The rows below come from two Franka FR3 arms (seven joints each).
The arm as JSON. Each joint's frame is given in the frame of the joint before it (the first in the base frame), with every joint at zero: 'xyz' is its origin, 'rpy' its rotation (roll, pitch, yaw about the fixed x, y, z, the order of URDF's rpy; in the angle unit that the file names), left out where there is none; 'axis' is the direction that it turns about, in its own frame. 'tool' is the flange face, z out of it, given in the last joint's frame.
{
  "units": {
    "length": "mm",
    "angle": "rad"
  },
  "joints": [
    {
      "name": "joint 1",
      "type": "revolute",
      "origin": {
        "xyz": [
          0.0,
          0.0,
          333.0
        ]
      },
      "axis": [
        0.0,
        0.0,
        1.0
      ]
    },
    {
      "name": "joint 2",
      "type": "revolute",
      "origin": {
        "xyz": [
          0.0,
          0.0,
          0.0
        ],
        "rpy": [
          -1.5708,
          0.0,
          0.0
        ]
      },
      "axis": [
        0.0,
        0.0,
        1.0
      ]
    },
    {
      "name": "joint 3",
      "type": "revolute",
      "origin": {
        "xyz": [
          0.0,
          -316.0,
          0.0
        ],
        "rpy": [
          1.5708,
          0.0,
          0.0
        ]
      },
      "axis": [
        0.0,
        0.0,
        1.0
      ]
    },
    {
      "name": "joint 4",
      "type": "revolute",
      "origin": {
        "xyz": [
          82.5,
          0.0,
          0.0
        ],
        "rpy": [
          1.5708,
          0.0,
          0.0
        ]
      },
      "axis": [
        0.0,
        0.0,
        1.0
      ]
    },
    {
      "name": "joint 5",
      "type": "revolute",
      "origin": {
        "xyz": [
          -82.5,
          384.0,
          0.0
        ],
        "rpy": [
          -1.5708,
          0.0,
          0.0
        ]
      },
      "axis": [
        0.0,
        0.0,
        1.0
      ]
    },
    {
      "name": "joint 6",
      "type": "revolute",
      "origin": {
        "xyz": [
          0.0,
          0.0,
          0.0
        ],
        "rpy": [
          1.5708,
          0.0,
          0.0
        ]
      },
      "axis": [
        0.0,
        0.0,
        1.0
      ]
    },
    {
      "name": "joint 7",
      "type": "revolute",
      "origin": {
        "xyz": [
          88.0,
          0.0,
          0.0
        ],
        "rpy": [
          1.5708,
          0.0,
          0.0
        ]
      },
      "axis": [
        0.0,
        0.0,
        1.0
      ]
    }
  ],
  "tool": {
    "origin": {
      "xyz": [
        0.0,
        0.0,
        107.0
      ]
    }
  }
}
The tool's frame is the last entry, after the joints.
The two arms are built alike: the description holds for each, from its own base.
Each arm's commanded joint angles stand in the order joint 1, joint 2, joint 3, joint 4, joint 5, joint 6, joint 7.
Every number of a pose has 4 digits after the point.
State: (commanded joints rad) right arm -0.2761 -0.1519 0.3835 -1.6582 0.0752 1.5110 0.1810; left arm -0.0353 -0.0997 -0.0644 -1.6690 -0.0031 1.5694 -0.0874
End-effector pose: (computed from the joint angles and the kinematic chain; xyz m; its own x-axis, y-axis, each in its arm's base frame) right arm 0.4982 0.0784 0.6522 0.9973 -0.0734 -0.0095 -0.0735 -0.9971 -0.0170; left arm 0.5198 -0.0541 0.6316 0.9999 -0.0120 0.0002 -0.0120 -0.9999 -0.0033
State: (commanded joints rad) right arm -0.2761 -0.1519 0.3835 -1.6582 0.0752 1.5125 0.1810; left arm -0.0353 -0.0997 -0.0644 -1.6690 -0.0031 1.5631 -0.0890
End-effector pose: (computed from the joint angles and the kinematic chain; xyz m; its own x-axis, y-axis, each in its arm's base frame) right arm 0.4983 0.0784 0.6523 0.9973 -0.0734 -0.0080 -0.0735 -0.9971 -0.0173; left arm 0.5191 -0.0540 0.6311 0.9999 -0.0104 -0.0061 -0.0104 -0.9999 -0.0039
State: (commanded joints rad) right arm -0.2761 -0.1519 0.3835 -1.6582 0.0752 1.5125 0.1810; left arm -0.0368 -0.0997 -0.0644 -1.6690 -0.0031 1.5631 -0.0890
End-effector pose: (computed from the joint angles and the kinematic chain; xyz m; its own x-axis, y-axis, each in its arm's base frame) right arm 0.4983 0.0784 0.6523 0.9973 -0.0734 -0.0080 -0.0735 -0.9971 -0.0173; left arm 0.5190 -0.0548 0.6311 0.9999 -0.0119 -0.0061 -0.0119 -0.9999 -0.0039
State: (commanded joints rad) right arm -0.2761 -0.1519 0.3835 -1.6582 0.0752 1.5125 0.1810; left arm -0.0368 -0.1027 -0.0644 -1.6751 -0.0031 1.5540 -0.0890
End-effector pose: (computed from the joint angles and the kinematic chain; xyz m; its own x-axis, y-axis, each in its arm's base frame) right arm 0.4983 0.0784 0.6523 0.9973 -0.0734 -0.0080 -0.0735 -0.9971 -0.0173; left arm 0.5170 -0.0546 0.6290 0.9998 -0.0118 -0.0182 -0.0119 -0.9999 -0.0051
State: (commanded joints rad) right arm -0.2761 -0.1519 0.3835 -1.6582 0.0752 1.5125 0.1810; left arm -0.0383 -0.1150 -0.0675 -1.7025 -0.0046 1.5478 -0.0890
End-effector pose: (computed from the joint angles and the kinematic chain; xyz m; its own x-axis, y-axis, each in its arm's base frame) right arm 0.4983 0.0784 0.6523 0.9973 -0.0734 -0.0080 -0.0735 -0.9971 -0.0173; left arm 0.5116 -0.0569 0.6219 0.9991 -0.0161 -0.0395 -0.0163 -0.9998 -0.0067
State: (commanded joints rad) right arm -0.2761 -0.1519 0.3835 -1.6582 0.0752 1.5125 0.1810; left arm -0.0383 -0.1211 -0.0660 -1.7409 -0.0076 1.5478 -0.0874
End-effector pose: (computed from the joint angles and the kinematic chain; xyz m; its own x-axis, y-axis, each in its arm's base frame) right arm 0.4983 0.0784 0.6523 0.9973 -0.0734 -0.0080 -0.0735 -0.9971 -0.0173; left arm 0.5084 -0.0560 0.6070 0.9973 -0.0157 -0.0719 -0.0163 -0.9998 -0.0067
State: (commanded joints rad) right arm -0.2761 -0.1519 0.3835 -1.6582 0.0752 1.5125 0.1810; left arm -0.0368 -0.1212 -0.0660 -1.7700 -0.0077 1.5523 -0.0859
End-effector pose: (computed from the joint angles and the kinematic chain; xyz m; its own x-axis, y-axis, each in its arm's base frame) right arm 0.4983 0.0784 0.6523 0.9973 -0.0734 -0.0080 -0.0735 -0.9971 -0.0173; left arm 0.5073 -0.0550 0.5939 0.9952 -0.0153 -0.0962 -0.0162 -0.9998 -0.0086
